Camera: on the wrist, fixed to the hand. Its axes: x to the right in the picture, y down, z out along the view.
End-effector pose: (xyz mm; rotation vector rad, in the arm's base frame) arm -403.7 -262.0 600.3 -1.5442 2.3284 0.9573
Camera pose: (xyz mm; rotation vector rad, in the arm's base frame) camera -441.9 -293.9 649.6 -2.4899 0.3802 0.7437
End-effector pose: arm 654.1 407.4 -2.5 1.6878 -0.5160 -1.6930
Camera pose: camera 713.1 373.2 13.4 -1.5244 -1.1123 2.1343
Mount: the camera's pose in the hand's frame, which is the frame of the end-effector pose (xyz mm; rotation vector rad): 17.1 45.7 -50.2 -0.2746 -0.0748 -1.5668
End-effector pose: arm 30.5 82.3 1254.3 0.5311 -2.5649 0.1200
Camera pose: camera 22.5 127.6 1307.1 2.1531 -1.5003 -0.7612
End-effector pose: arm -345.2 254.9 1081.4 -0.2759 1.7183 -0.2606
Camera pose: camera -399.1 293.4 1058.7 -1.7809 1.1105 -1.1031
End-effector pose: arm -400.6 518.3 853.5 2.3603 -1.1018 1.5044
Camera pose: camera -462.6 500.1 880.6 1.9822 0.5636 0.5625
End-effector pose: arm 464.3 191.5 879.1 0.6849 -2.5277 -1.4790
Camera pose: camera 451.5 163.1 941.8 -1.9231 0.9789 1.3315
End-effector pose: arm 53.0 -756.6 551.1 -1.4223 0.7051 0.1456
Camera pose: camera 25.9 -800.7 504.0 -1.8475 -0.6357 -0.9456
